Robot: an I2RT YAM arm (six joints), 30 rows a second.
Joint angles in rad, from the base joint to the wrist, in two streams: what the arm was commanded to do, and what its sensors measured. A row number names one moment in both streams.
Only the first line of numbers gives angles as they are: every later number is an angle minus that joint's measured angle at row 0.
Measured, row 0:
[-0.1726, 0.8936, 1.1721, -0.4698, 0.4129, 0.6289]
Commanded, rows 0 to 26:
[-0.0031, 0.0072, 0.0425, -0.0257, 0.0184, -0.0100]
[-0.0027, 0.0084, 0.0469, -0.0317, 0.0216, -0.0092]
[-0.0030, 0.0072, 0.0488, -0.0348, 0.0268, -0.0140]
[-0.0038, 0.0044, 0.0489, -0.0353, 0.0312, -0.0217]
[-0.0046, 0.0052, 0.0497, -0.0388, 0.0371, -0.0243]
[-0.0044, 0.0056, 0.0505, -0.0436, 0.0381, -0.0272]
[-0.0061, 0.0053, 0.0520, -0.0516, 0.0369, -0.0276]
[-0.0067, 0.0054, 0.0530, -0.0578, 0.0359, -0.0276]
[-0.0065, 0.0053, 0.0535, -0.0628, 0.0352, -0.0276]
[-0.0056, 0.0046, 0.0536, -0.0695, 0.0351, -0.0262]
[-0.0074, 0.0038, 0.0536, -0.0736, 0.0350, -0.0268]
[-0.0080, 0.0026, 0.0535, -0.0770, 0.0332, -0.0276]
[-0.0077, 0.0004, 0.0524, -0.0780, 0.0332, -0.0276]
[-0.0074, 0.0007, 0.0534, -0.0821, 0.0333, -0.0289]
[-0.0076, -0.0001, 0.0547, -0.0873, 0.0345, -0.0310]
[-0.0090, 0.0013, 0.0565, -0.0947, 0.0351, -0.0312]
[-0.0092, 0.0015, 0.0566, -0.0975, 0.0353, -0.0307]
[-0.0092, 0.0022, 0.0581, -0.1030, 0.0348, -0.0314]
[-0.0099, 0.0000, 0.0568, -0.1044, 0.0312, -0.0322]
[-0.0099, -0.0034, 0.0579, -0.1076, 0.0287, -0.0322]
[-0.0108, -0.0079, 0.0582, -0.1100, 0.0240, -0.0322]
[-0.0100, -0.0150, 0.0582, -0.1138, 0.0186, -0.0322]
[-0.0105, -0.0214, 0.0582, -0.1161, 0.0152, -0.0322]
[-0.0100, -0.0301, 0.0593, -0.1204, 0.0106, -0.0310]
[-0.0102, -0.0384, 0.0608, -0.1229, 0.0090, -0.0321]
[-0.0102, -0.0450, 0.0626, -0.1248, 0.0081, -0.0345]
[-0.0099, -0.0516, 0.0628, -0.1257, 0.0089, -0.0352]
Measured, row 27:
[-0.0019, -0.0194, 0.0282, -0.0992, 0.0103, -0.0122]
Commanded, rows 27 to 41:
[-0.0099, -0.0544, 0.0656, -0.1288, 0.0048, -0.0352]
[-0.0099, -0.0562, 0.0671, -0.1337, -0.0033, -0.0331]
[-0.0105, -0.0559, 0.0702, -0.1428, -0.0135, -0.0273]
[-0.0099, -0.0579, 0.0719, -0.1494, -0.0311, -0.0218]
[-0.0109, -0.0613, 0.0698, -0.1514, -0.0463, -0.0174]
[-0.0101, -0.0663, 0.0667, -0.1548, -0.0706, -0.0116]
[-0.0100, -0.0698, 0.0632, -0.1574, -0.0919, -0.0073]
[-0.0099, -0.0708, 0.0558, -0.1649, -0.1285, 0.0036]
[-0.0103, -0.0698, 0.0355, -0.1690, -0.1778, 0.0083]
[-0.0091, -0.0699, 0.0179, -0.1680, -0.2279, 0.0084]
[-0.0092, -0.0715, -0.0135, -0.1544, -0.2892, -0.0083]
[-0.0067, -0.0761, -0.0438, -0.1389, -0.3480, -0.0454]
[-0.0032, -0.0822, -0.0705, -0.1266, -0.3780, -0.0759]
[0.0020, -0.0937, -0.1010, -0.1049, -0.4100, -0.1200]
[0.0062, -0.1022, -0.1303, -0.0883, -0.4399, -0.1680]
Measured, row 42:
[-0.0015, -0.0893, -0.0645, -0.1114, -0.2716, -0.0534]
